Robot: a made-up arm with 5 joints.
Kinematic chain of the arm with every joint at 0, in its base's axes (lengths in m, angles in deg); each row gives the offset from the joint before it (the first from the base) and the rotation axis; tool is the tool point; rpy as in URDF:
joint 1: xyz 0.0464 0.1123 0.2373 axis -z
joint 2: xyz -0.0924 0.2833 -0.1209 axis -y
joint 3: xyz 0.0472 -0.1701 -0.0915 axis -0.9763 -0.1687 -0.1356
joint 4: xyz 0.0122 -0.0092 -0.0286 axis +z
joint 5: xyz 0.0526 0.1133 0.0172 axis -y
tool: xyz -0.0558 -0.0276 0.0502 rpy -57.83 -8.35 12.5
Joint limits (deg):
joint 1: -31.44..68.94
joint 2: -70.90..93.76
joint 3: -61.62..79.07
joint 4: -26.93..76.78
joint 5: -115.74..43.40
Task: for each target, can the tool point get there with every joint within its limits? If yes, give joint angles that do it. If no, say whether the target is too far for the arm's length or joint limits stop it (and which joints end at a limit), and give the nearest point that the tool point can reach.
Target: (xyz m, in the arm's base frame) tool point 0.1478 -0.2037 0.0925
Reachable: no: joint limits stop it (at a limit: joint 1, joint 4, joint 5) | nearest point 0.2104 0.0379 0.1039 | short by 0.250 m
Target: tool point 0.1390 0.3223 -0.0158
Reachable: yes | joints 50.98 -31.55 54.18 18.90 -21.09
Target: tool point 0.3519 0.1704 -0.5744
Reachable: no: too far | nearest point 0.1787 0.2083 -0.1185 | short by 0.489 m
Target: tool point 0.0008 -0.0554 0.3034
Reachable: no: joint limits stop it (at a limit: joint 1, joint 2, joint 3, joint 4) | nearest point -0.0663 0.1613 0.2765 | short by 0.228 m
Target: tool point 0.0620 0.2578 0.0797
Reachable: yes | joints 35.76 40.96 -32.36 47.36 9.06
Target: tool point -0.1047 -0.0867 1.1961
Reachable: no: too far | nearest point -0.0504 0.1989 0.3268 | short by 0.917 m
